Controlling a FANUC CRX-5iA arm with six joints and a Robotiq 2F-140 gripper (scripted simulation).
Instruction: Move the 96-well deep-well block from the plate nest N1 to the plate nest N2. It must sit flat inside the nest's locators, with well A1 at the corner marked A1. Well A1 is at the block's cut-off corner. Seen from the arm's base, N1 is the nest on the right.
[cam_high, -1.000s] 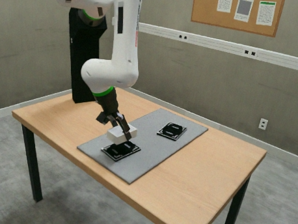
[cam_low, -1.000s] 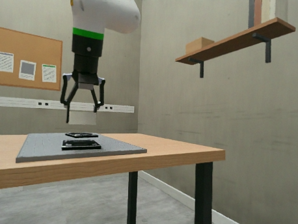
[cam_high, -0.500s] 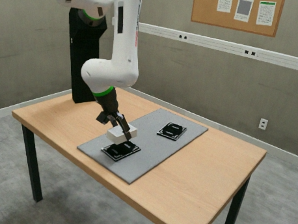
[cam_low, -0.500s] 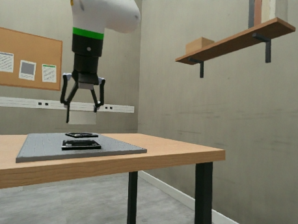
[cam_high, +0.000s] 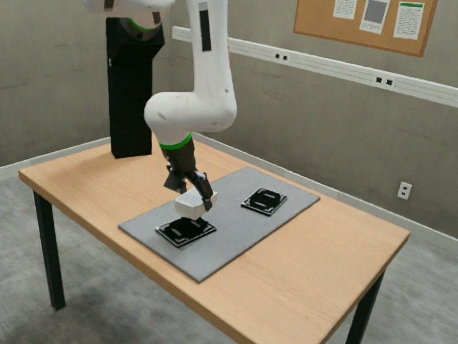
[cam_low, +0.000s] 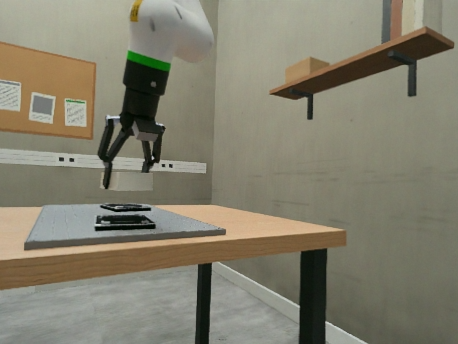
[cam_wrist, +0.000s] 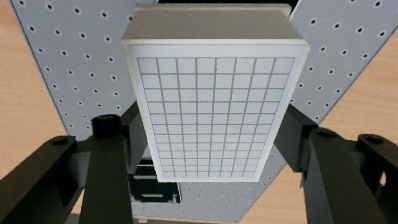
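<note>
My gripper is now 26 cm to the right of the black plate nest, 20 cm short of it and 11 cm above it. Round my hand: white 96-well deep-well block (1 cm below).
</note>
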